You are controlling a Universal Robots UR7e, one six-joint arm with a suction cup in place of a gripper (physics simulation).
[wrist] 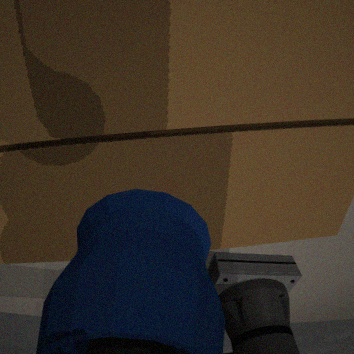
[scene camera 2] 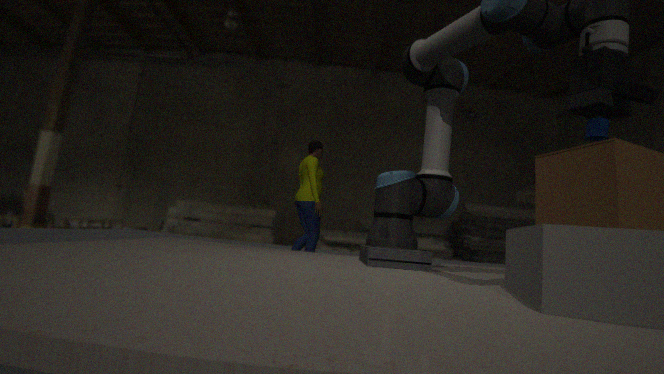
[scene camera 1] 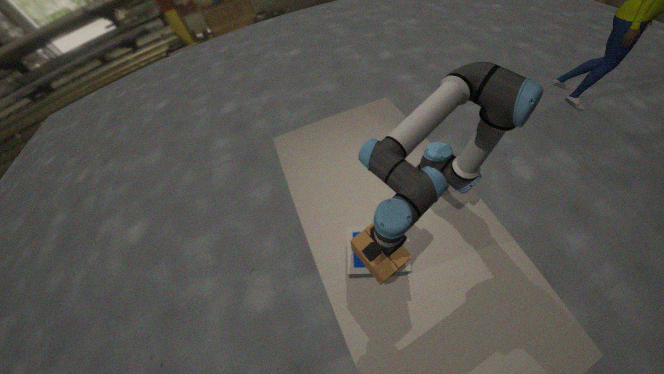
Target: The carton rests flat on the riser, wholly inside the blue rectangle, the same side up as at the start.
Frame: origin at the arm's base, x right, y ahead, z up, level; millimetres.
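Seen in the pictures: hand, tool point: (wrist: pixel 143 246) (scene camera 2: pixel 596 138); arm's base, link origin: (wrist: pixel 250 298) (scene camera 2: pixel 391 247).
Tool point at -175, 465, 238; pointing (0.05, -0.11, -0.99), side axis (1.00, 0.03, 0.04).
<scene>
Pixels of each thing's top centre, then the offset from my tool point to it, as dx, dy, dz. Level surfaces: height alone.
- brown carton, top centre: (wrist: pixel 151 134) (scene camera 2: pixel 604 157) (scene camera 1: pixel 380 248) +3, +14, -38
- grey riser, top centre: (scene camera 2: pixel 584 231) (scene camera 1: pixel 377 248) +31, -5, -168
- blue rectangle, top centre: (scene camera 1: pixel 377 248) +31, -5, -168
- beige floor mat, surface height: dz -288
The brown carton (scene camera 1: pixel 383 266) (scene camera 2: pixel 599 185) (wrist: pixel 263 70) rests flat on the grey riser (scene camera 1: pixel 353 272) (scene camera 2: pixel 585 274), with its taped seam facing up. A strip of the blue rectangle (scene camera 1: pixel 356 260) shows along the carton's left side; the rest is covered, so I cannot tell whether the carton lies wholly inside it. My blue suction cup (scene camera 2: pixel 597 129) (wrist: pixel 140 263) hangs right over the carton's top, at or just above the surface, with suction off. In scene camera 1 the wrist hides the cup.
The riser stands on a beige floor mat (scene camera 1: pixel 324 153). The arm's base (scene camera 2: pixel 394 255) (wrist: pixel 256 270) stands behind the riser. A person in a yellow top (scene camera 1: pixel 603 50) (scene camera 2: pixel 310 195) walks beyond the base. Stacked pallets line the far edge.
</scene>
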